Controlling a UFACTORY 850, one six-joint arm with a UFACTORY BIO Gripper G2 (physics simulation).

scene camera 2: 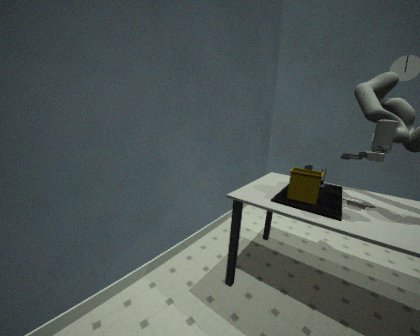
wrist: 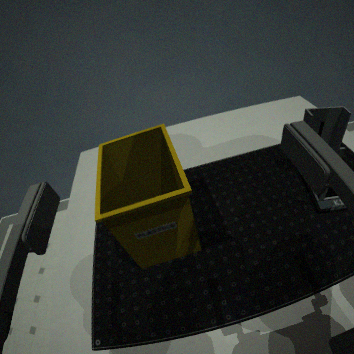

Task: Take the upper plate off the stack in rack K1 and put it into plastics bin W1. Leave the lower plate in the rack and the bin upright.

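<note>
Bin W1 (scene camera 2: 304, 187) (wrist: 162, 245) is yellow, with a blurred label on its side. It stands upright on the black mat, its open top showing in the wrist view. A grey upright fixture (wrist: 327, 127), probably rack K1, stands at the right of the wrist view, partly hidden by my right finger. Grey parts (scene camera 2: 323, 178) also show behind the bin in the scene view. I cannot make out either plate or the stack. My gripper (scene camera 2: 346, 156) (wrist: 175, 186) is open and empty. It is in the air above table height, to the right of the bin in the scene view.
The perforated black mat (scene camera 2: 330, 206) (wrist: 240, 280) lies on the white table (scene camera 2: 250, 191) (wrist: 240, 122). The arm (scene camera 2: 370, 102) reaches in from the right. Shadows fall across the table beside the mat. A blue-grey wall (scene camera 2: 150, 100) stands behind the table.
</note>
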